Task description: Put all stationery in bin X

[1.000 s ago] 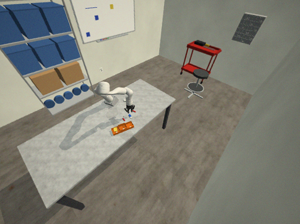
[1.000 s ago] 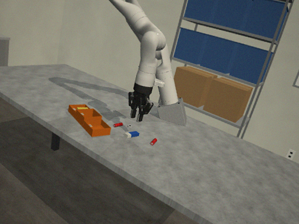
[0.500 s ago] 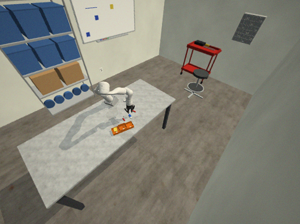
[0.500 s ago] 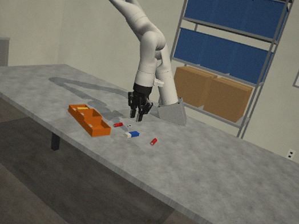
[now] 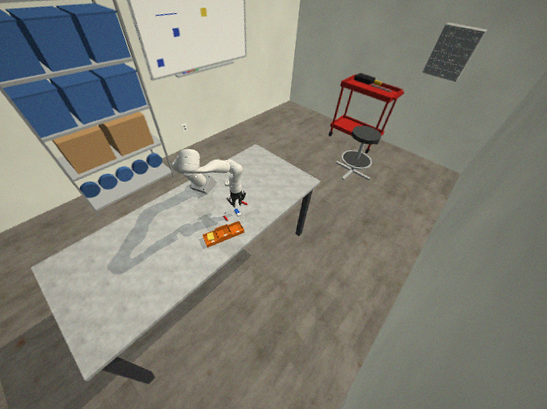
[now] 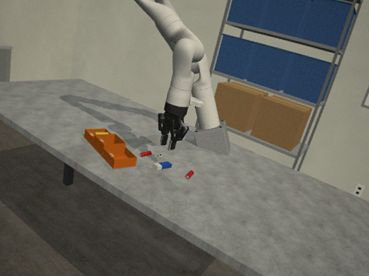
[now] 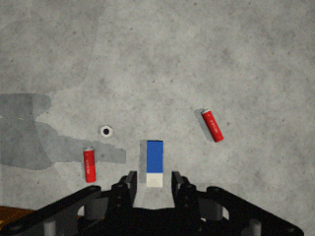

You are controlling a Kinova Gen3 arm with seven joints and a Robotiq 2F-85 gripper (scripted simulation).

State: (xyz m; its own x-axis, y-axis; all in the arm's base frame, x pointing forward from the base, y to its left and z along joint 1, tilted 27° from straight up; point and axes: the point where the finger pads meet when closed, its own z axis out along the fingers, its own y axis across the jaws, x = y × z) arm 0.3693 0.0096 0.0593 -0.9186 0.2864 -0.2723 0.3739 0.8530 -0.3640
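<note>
Right now my hand is 90 mm above the white eraser and 10 mm short of it. Round my hand: orange bins 200 mm to the right, 70 mm below, 50 mm ahead; then nut 90 mm below, 70 mm behind, 50 mm to the right; then yellow block 270 mm to the right, 70 mm below.
</note>
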